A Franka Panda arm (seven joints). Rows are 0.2 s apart.
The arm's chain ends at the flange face. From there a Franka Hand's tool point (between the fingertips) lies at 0.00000 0.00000 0.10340 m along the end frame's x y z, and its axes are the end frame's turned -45 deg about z.
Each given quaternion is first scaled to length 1.
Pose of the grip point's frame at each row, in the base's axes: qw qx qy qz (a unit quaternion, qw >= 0); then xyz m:
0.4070 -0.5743 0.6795 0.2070 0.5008 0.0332 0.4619
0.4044 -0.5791 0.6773 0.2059 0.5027 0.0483 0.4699
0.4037 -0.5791 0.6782 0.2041 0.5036 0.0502 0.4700
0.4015 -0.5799 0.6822 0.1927 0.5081 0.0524 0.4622
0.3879 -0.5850 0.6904 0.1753 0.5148 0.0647 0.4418
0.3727 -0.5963 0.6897 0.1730 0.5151 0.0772 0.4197
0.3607 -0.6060 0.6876 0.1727 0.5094 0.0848 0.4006
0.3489 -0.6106 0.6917 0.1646 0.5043 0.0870 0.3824
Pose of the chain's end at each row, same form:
0.2968 -0.2705 0.8475 0.3470 0.4682 -0.0442 0.5222
0.2948 -0.2758 0.8473 0.3450 0.4707 -0.0290 0.5307
0.2949 -0.2755 0.8482 0.3431 0.4714 -0.0268 0.5311
0.2972 -0.2747 0.8522 0.3317 0.4746 -0.0229 0.5246
0.2913 -0.2763 0.8617 0.3104 0.4806 -0.0073 0.5077
0.2781 -0.2870 0.8654 0.3024 0.4833 0.0066 0.4882
0.2672 -0.2967 0.8672 0.2976 0.4798 0.0150 0.4709
0.2593 -0.2994 0.8727 0.2856 0.4752 0.0194 0.4550

